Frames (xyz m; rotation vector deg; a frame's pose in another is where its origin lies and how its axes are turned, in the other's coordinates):
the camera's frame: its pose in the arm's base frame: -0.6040 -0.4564 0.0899 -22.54 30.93 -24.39
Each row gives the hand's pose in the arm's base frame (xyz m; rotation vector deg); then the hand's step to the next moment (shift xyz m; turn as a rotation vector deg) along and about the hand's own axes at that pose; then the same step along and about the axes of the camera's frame.
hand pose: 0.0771 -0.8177 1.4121 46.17 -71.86 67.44
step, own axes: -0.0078 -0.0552 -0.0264 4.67 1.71 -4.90
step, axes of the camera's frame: 0.0447 0.0271 0.0328 -4.83 3.34 3.78
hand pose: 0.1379 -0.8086 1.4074 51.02 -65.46 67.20
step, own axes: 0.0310 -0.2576 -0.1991 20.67 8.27 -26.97
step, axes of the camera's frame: 0.1573 0.2074 0.1980 -23.11 19.77 17.26
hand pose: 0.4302 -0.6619 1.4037 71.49 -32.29 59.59
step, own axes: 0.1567 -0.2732 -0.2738 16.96 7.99 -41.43
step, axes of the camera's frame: 0.0809 0.3758 0.1624 -29.38 32.42 12.39
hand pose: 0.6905 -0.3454 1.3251 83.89 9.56 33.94
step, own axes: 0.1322 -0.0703 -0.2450 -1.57 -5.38 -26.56
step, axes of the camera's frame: -0.0927 0.2703 0.0276 -16.65 19.83 -8.16
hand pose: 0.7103 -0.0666 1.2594 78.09 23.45 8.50
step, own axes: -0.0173 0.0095 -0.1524 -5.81 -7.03 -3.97
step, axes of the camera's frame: -0.1166 0.0990 -0.0146 -3.57 0.89 -9.24
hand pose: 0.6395 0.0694 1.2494 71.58 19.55 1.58
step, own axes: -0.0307 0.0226 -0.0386 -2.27 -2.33 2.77
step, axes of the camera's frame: -0.0527 0.0125 0.0029 0.79 -3.28 -2.63
